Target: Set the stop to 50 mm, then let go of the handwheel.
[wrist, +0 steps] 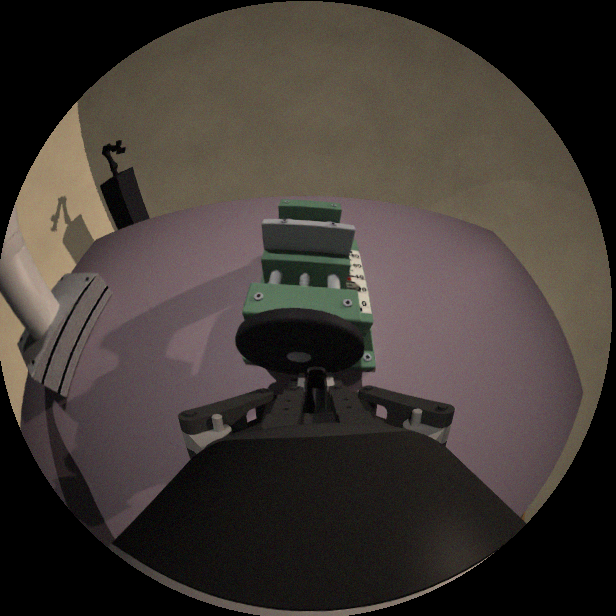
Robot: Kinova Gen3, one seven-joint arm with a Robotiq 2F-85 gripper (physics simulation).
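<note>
A green stop fixture (pixel 310 281) stands on the purple mat, seen end-on. Its black round handwheel (pixel 299 340) faces me, with a small crank knob (pixel 314 382) at its lower edge. My gripper (pixel 314 386) is shut on that knob, fingers pressed together around it. Behind the wheel lie three white rods (pixel 302 279) and a grey sliding stop block (pixel 308 237). A white scale strip (pixel 360 281) runs along the right side, with a small red mark beside it near the 40 figure. The exact reading is too small to tell.
My own arm links, white and grey (pixel 54 321), rise at the left edge. A black stand with a small dark fixture (pixel 121 192) is at the mat's far left corner. The mat's far edge lies just behind the green fixture.
</note>
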